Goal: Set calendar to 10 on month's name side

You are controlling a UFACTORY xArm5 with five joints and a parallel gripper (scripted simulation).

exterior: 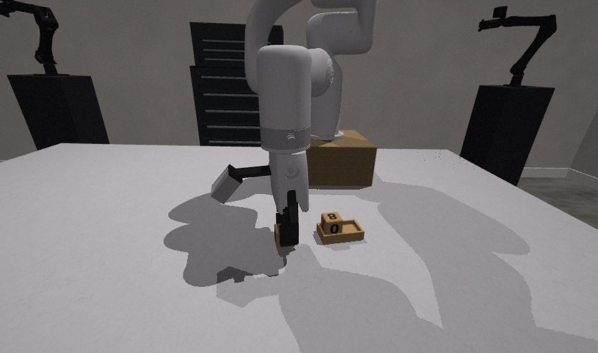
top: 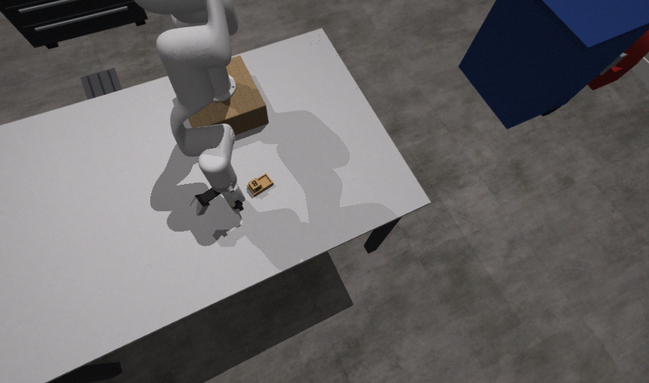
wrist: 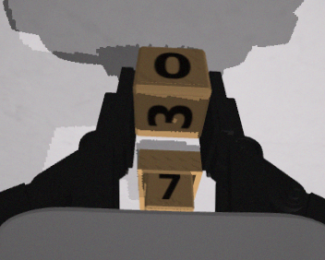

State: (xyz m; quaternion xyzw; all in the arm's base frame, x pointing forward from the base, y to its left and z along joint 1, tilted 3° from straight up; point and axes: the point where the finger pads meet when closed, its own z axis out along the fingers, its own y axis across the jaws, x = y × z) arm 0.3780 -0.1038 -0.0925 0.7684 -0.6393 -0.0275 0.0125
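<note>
Right now the wooden calendar tray is 20 mm behind my hand, 100 mm to the left of it and 20 mm below it.
</note>
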